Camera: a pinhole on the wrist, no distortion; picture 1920 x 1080 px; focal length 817.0 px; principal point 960.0 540.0 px. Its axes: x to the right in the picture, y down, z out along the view. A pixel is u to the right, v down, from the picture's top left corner.
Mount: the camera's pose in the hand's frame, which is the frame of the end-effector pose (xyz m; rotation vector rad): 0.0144 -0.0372 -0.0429 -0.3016 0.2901 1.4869
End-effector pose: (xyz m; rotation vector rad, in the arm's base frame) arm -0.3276 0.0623 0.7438 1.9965 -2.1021 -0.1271
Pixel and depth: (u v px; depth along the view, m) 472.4 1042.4 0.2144
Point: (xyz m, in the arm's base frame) -0.3031 0.1611 0.5198
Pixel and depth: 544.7 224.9 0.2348
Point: -0.3183 -0.0618 0.5260
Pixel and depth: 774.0 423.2 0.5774
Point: -0.5058 -0.0798 0.2395
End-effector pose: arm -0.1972 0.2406 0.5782 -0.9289 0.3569 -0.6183
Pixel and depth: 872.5 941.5 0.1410
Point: -0.1884 0.3362 0.6267
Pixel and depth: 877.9 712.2 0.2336
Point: -0.1164 0.3915 0.6552
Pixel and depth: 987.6 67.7 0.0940
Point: -0.1208 0.2235 0.6034
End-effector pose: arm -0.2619 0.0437 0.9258 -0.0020 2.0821 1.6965
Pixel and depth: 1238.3 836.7 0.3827
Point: -0.1357 0.3119 1.1456
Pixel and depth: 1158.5 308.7 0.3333
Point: -0.3278 0.3351 0.9976
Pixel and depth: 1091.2 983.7 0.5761
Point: 0.0731 0.4518 1.2226
